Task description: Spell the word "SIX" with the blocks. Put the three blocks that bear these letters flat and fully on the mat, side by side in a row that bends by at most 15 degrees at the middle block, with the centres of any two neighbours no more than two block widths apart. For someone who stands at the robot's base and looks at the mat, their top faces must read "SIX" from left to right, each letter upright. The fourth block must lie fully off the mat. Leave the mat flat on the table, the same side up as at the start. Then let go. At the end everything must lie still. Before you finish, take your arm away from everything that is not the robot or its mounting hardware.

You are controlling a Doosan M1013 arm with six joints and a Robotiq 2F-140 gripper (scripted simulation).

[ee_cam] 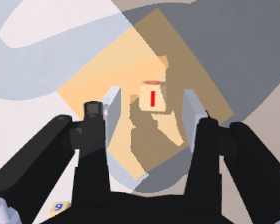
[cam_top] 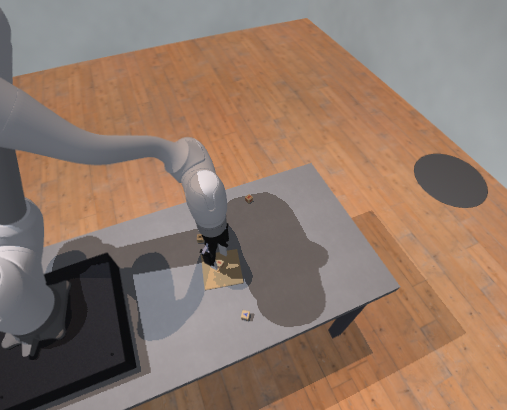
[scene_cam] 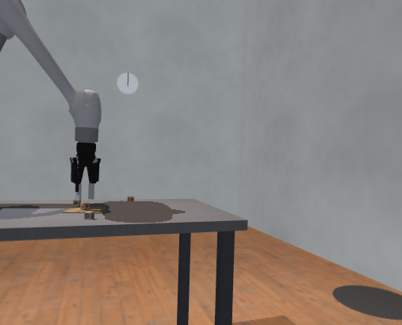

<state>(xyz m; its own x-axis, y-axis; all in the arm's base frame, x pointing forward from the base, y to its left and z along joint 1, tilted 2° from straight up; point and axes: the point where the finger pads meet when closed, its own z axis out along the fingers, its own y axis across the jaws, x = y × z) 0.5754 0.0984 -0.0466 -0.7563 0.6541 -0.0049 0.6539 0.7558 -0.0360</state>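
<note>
Right now my hand is 1 cm to the left of the tan mat and 7 cm above it. Also, from my hand: block: 6 cm behind, 13 cm to the left, 6 cm below.
</note>
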